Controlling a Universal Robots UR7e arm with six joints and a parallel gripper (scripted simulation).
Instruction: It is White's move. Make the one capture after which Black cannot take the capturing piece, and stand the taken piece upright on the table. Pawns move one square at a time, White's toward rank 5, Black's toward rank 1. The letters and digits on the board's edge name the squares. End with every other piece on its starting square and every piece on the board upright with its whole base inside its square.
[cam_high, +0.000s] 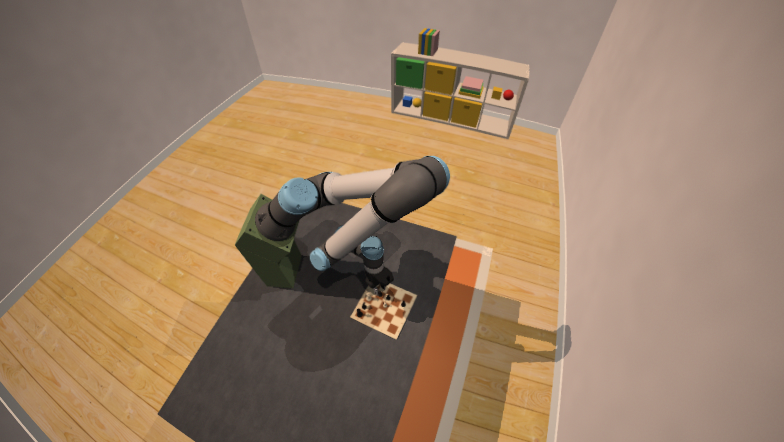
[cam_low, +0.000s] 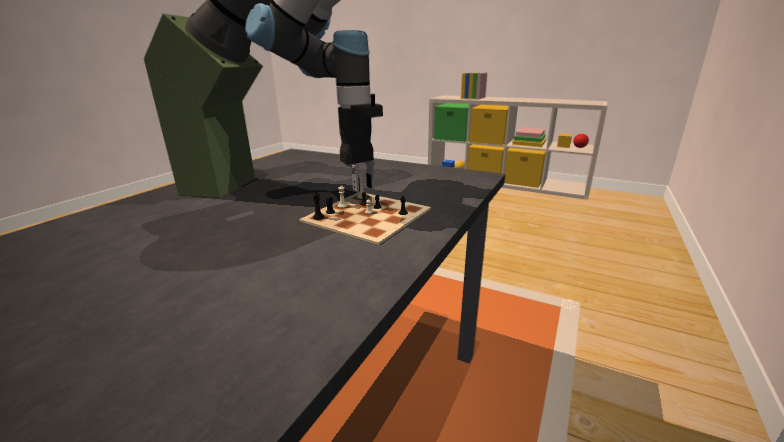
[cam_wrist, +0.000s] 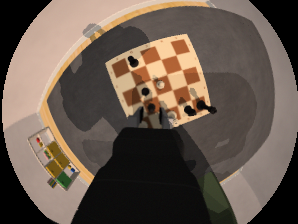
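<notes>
Now: the small white pawn 40 mm to the right of my hand, 40 mm below it and 40 mm ahead of it. From my hand the other things lie so: small chessboard: 60 mm below, 40 mm to the right, 40 mm ahead.
</notes>
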